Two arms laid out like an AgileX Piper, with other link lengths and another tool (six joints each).
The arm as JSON. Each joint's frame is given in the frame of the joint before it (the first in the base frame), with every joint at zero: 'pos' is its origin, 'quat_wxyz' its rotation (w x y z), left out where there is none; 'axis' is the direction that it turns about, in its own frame. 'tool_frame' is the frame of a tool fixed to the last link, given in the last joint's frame.
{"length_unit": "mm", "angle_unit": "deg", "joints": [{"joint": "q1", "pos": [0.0, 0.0, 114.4], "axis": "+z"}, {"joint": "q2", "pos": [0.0, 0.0, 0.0], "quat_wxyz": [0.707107, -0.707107, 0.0, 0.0], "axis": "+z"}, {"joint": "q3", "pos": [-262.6, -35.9, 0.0], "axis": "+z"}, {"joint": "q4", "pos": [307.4, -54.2, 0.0], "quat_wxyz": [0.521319, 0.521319, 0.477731, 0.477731], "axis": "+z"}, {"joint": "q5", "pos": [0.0, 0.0, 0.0], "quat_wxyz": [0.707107, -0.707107, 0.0, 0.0], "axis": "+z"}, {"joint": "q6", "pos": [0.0, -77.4, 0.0], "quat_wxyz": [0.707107, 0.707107, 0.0, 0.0], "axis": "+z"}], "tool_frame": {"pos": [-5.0, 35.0, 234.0], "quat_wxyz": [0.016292, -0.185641, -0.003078, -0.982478]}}
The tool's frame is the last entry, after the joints.
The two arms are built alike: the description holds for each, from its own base.
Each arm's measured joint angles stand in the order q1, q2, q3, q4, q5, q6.
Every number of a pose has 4 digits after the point.
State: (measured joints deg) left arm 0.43 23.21 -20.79 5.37 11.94 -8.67; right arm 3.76 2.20 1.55 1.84 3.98 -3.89
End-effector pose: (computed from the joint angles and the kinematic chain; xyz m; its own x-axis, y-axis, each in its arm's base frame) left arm 0.3889 0.0442 0.2447 0.5099 0.0355 0.8595 0.0309 -0.9993 0.0230; right arm 0.3573 0.0594 0.1832 0.4077 0.0301 0.9126 0.0679 -0.9977 0.0026
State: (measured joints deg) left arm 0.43 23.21 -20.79 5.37 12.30 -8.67; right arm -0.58 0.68 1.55 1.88 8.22 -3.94
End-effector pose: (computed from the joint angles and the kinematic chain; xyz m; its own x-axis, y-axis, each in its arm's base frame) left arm 0.3886 0.0444 0.2427 0.5152 0.0359 0.8563 0.0316 -0.9992 0.0228; right arm 0.3577 0.0330 0.1698 0.4516 0.0001 0.8922 -0.0052 -1.0000 0.0027
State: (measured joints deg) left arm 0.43 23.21 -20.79 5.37 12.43 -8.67; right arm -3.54 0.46 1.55 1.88 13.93 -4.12
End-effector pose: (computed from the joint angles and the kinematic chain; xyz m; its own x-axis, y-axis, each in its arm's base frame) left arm 0.3885 0.0444 0.2420 0.5172 0.0360 0.8551 0.0319 -0.9992 0.0228; right arm 0.3546 0.0158 0.1403 0.5344 -0.0237 0.8449 -0.0527 -0.9986 0.0053
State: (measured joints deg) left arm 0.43 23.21 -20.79 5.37 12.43 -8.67; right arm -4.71 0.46 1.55 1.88 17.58 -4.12
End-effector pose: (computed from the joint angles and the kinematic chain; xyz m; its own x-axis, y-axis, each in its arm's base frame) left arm 0.3885 0.0444 0.2420 0.5172 0.0360 0.8551 0.0319 -0.9992 0.0228; right arm 0.3507 0.0095 0.1209 0.5864 -0.0377 0.8092 -0.0707 -0.9975 0.0047
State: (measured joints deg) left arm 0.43 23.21 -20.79 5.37 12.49 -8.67; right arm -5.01 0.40 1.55 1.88 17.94 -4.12
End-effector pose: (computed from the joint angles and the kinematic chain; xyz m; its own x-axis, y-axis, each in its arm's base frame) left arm 0.3884 0.0444 0.2417 0.5180 0.0361 0.8546 0.0320 -0.9992 0.0228; right arm 0.3502 0.0078 0.1194 0.5904 -0.0410 0.8061 -0.0757 -0.9971 0.0047
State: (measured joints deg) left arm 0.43 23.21 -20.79 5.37 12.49 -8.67; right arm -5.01 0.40 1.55 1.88 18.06 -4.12
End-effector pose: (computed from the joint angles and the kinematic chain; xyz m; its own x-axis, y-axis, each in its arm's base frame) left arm 0.3884 0.0444 0.2417 0.5180 0.0361 0.8546 0.0320 -0.9992 0.0228; right arm 0.3501 0.0078 0.1188 0.5921 -0.0411 0.8048 -0.0756 -0.9971 0.0047
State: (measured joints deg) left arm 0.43 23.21 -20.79 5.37 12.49 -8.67; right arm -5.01 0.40 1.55 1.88 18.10 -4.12
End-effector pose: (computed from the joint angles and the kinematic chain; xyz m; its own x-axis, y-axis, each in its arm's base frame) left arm 0.3884 0.0444 0.2417 0.5180 0.0361 0.8546 0.0320 -0.9992 0.0228; right arm 0.3500 0.0078 0.1186 0.5926 -0.0412 0.8044 -0.0756 -0.9971 0.0047
